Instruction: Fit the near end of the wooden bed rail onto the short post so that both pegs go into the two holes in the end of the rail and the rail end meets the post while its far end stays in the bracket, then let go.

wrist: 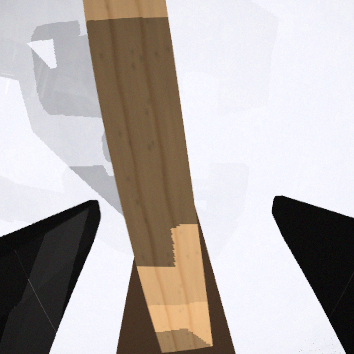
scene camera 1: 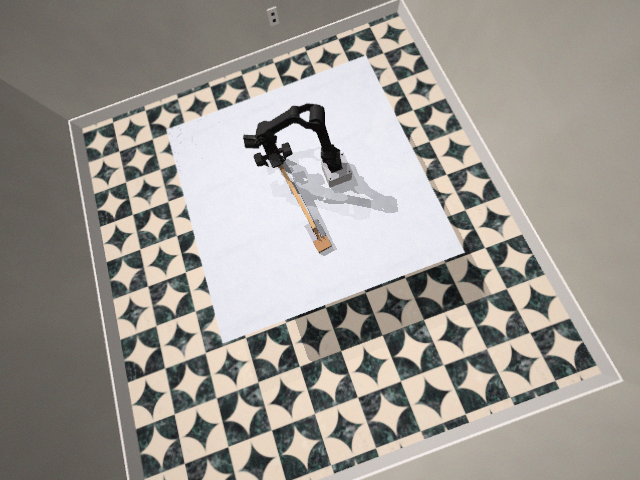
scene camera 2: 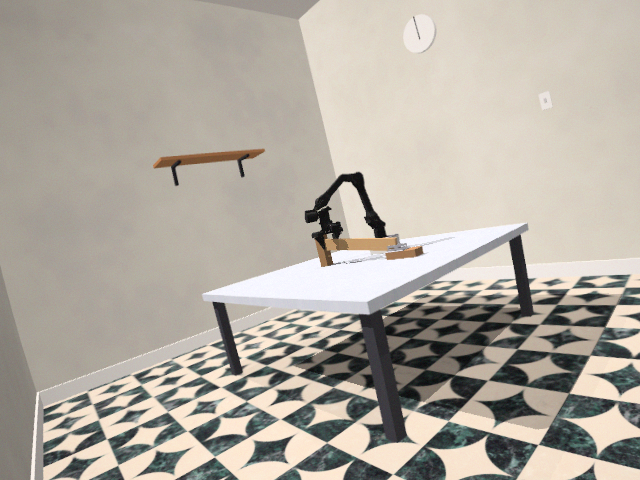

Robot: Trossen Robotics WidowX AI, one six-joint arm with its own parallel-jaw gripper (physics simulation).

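Seen in the pictures: gripper, fingertip midpoint: (wrist: 187,206) (scene camera 2: 330,247); arm's base, link origin: (scene camera 1: 334,165).
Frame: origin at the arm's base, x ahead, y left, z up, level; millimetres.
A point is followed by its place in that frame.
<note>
The wooden rail (scene camera 1: 298,198) @(x 237, y 118, z 36 mm) (scene camera 2: 364,243) @(x 249, y 108, z 13 mm) (wrist: 145,125) @(x 269, y -74, z 59 mm) runs from the short post to the bracket. The short brown post (scene camera 2: 324,256) @(x 301, y -166, z -24 mm) (wrist: 220,325) @(x 297, y -160, z 53 mm) stands upright; the gripper hides it in scene camera 1. The rail's near end is close beside the post, but whether they touch is unclear. Pegs and holes are hidden. The far end lies at the grey bracket (scene camera 2: 397,246) @(x 222, y 292, z -25 mm) by the brown block (scene camera 1: 322,244) @(x 201, y 365, z -44 mm) (scene camera 2: 404,253) @(x 242, y 341, z -57 mm). My gripper (scene camera 1: 272,155) @(x 284, y -118, z 17 mm) (scene camera 2: 330,239) @(x 284, y -118, z 17 mm) (wrist: 187,206) @(x 284, y -118, z 17 mm) is open over the near end, one finger on each side of the rail, with gaps to both sides.
The arm's grey base (scene camera 1: 338,175) @(x 2, y 59, z 1 mm) is bolted on the white table (scene camera 1: 248,268) @(x 612, y 346, z -80 mm) (scene camera 2: 289,286) @(x 691, y 34, z -80 mm), to the right of the rail in scene camera 1. The arm arches from it to the rail's near end. A wooden wall shelf (scene camera 2: 209,158) hangs far behind.
</note>
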